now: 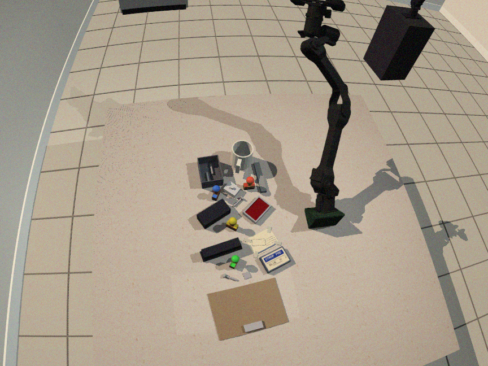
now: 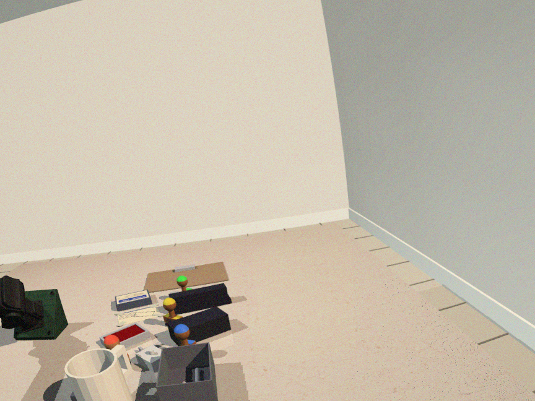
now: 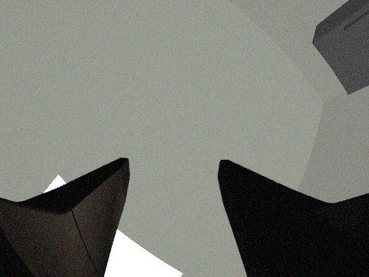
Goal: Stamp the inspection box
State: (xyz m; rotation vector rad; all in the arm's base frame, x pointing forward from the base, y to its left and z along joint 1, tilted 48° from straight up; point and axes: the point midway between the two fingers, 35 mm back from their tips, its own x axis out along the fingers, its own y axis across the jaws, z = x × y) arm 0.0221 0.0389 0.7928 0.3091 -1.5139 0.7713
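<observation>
The green stamp is 670 mm to the left of my gripper tip, 610 mm below it and 450 mm ahead of it. From my gripper tip the other things lie so: red stamp 610 mm below, 400 mm to the left, 320 mm ahead; grey bin 620 mm below, 440 mm ahead, 310 mm to the left; white mug 600 mm below, 320 mm ahead, 290 mm to the left.
</observation>
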